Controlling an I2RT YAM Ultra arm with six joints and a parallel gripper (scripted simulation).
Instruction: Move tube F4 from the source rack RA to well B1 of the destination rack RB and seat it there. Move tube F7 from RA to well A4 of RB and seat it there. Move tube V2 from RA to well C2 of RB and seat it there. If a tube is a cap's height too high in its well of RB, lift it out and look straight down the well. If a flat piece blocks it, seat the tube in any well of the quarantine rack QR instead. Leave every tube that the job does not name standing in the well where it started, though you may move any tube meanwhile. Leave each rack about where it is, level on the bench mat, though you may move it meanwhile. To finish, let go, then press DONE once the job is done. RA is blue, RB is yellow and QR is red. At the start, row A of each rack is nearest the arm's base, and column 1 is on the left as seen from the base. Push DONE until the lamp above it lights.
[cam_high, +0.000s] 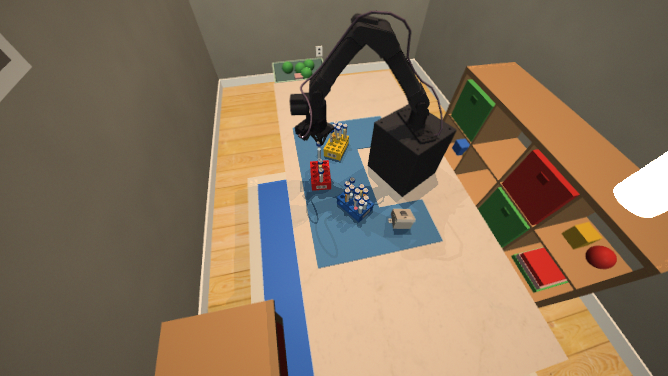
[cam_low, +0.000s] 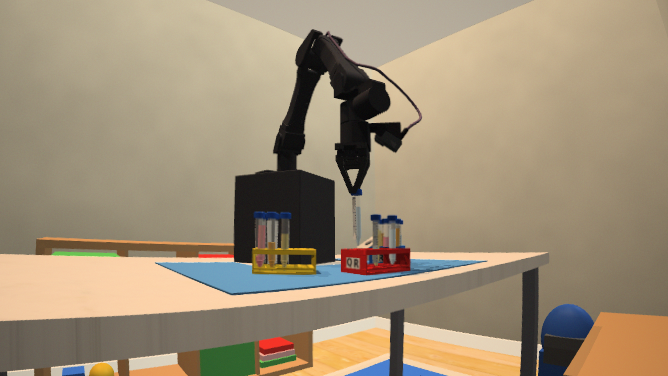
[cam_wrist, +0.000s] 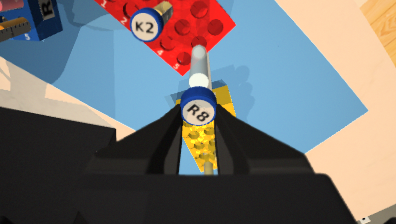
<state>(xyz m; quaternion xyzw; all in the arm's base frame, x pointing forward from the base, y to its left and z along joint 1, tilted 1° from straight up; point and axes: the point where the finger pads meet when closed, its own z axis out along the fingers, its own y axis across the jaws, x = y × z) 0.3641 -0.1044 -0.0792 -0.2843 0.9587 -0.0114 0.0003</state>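
Now: hand 1 cm short of the tube R8 and 6 cm above it. Round my hand: red rack: 2 cm ahead, 5 cm to the left, 15 cm below; then rack RB: 11 cm behind, 10 cm to the right, 15 cm below; then tube: 2 cm ahead, 5 cm to the left, 11 cm below.
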